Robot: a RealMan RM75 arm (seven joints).
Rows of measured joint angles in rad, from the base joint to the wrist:
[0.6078 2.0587 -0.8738 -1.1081 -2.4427 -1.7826 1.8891]
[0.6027 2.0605 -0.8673 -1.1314 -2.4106 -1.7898 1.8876]
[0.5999 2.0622 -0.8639 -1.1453 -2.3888 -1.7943 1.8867]
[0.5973 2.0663 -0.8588 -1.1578 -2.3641 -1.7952 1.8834]
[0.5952 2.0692 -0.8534 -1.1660 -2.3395 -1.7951 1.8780]
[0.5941 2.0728 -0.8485 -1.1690 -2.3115 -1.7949 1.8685]
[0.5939 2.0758 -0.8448 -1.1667 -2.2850 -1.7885 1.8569]
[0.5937 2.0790 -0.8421 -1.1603 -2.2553 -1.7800 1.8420]
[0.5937 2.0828 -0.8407 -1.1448 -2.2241 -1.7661 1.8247]
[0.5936 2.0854 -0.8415 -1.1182 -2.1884 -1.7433 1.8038]
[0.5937 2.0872 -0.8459 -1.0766 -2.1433 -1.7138 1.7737]
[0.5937 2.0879 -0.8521 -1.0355 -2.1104 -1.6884 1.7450]
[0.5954 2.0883 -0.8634 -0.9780 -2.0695 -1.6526 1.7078]
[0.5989 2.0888 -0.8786 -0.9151 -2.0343 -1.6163 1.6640]
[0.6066 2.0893 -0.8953 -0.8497 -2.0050 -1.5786 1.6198]
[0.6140 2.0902 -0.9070 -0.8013 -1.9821 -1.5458 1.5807]
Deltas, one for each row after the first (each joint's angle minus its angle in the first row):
[-0.0051 0.0018 0.0065 -0.0233 0.0321 -0.0072 -0.0015]
[-0.0079 0.0035 0.0099 -0.0372 0.0539 -0.0117 -0.0024]
[-0.0105 0.0076 0.0150 -0.0497 0.0786 -0.0126 -0.0057]
[-0.0126 0.0105 0.0204 -0.0579 0.1032 -0.0125 -0.0111]
[-0.0137 0.0141 0.0253 -0.0609 0.1312 -0.0123 -0.0206]
[-0.0139 0.0171 0.0290 -0.0586 0.1577 -0.0059 -0.0322]
[-0.0141 0.0203 0.0317 -0.0522 0.1874 0.0026 -0.0471]
[-0.0141 0.0241 0.0331 -0.0367 0.2186 0.0165 -0.0644]
[-0.0142 0.0267 0.0323 -0.0101 0.2543 0.0393 -0.0853]
[-0.0141 0.0285 0.0279 0.0315 0.2994 0.0688 -0.1154]
[-0.0141 0.0292 0.0217 0.0726 0.3323 0.0942 -0.1441]
[-0.0124 0.0296 0.0104 0.1301 0.3732 0.1300 -0.1813]
[-0.0089 0.0301 -0.0048 0.1930 0.4084 0.1663 -0.2251]
[-0.0012 0.0306 -0.0215 0.2584 0.4377 0.2040 -0.2693]
[0.0062 0.0315 -0.0332 0.3068 0.4606 0.2368 -0.3084]

